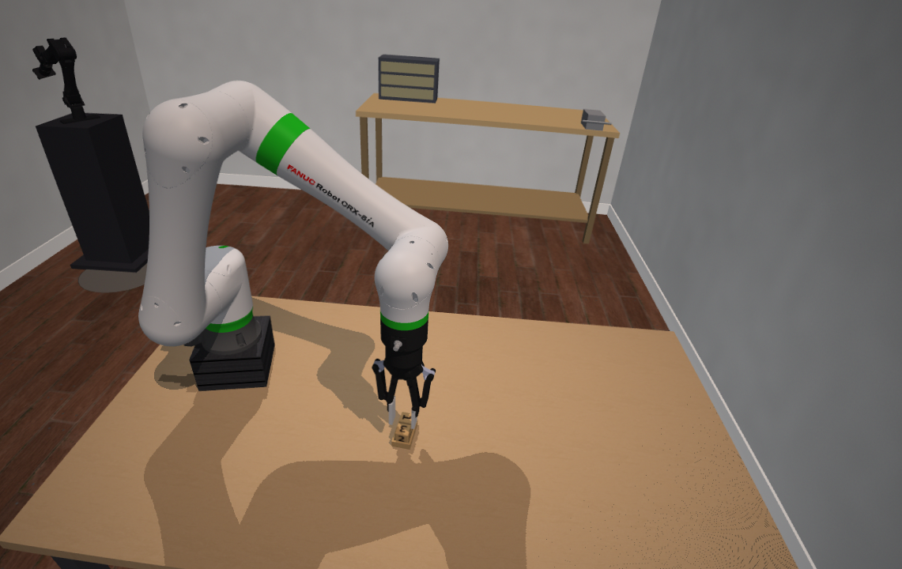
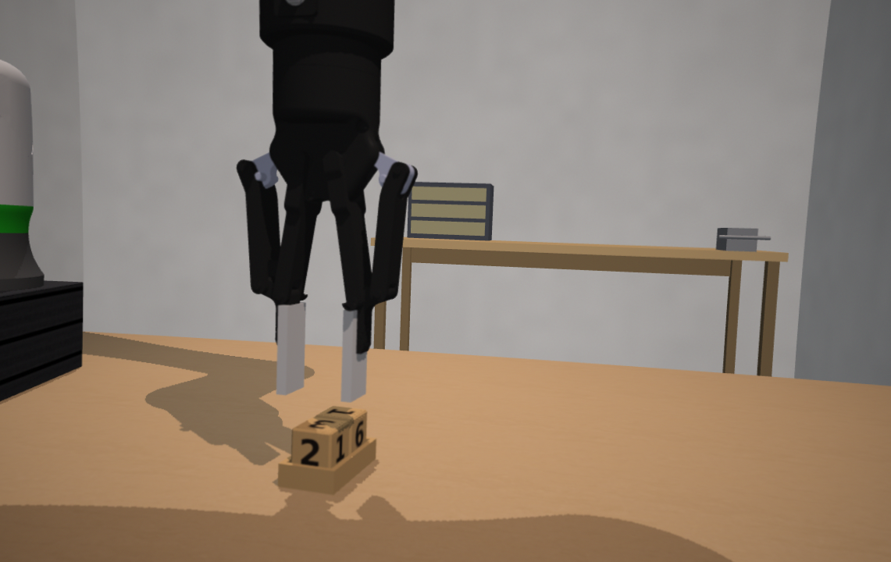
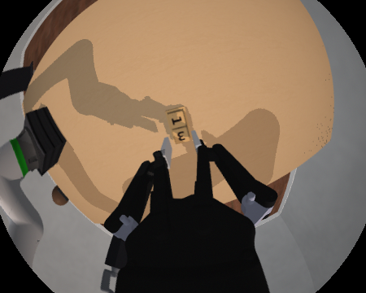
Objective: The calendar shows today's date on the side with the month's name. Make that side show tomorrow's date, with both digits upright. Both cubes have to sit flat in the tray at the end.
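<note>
Right now the wooden tray is 2 cm to the left of my hand and 9 cm below it.
</note>
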